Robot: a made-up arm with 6 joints.
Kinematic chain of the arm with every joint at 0, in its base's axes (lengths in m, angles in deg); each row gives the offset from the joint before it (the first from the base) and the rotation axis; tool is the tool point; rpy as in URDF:
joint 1: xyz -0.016 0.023 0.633 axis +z
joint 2: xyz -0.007 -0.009 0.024 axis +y
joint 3: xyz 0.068 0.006 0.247 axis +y
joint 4: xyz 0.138 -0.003 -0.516 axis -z
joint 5: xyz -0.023 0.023 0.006 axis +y
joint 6: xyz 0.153 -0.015 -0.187 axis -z
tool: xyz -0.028 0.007 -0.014 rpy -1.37 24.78 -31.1
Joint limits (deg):
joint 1: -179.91..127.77
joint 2: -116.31..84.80
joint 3: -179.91..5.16
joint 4: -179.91..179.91
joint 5: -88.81..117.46
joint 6: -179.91..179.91
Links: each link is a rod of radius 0.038 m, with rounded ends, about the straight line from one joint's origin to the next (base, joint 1, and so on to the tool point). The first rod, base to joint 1, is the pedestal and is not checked.
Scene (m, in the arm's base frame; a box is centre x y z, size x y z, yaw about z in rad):
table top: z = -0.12
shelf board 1: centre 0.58 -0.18 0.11 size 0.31 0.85 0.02 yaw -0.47
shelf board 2: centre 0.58 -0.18 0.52 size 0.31 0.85 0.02 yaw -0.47
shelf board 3: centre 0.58 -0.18 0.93 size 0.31 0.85 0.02 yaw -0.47
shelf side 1: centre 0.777 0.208 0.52 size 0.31 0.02 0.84 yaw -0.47
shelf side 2: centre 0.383 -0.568 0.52 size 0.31 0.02 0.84 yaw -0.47
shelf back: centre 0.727 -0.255 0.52 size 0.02 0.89 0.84 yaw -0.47
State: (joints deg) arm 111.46 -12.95 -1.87 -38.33 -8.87 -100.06
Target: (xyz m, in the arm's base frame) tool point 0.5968 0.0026 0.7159
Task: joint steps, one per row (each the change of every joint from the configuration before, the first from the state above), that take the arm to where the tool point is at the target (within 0.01 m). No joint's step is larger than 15 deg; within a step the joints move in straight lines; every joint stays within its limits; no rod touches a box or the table.
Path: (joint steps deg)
1: -14.04 -2.81 -1.54 4.16 -1.06 -0.02
2: -14.05 -2.81 -1.54 4.16 -1.06 -0.01
3: -14.04 -2.80 -1.54 4.16 -1.06 -0.02
4: -14.05 -2.81 -1.54 4.16 -1.06 -0.02
5: -14.04 -2.81 -1.54 4.16 -1.06 -0.01
6: -14.05 -2.81 -1.54 4.16 -1.06 -0.02
7: -14.04 -2.80 -1.54 4.16 -1.06 -0.02
8: -14.05 -2.81 -1.54 4.17 -1.06 -0.01

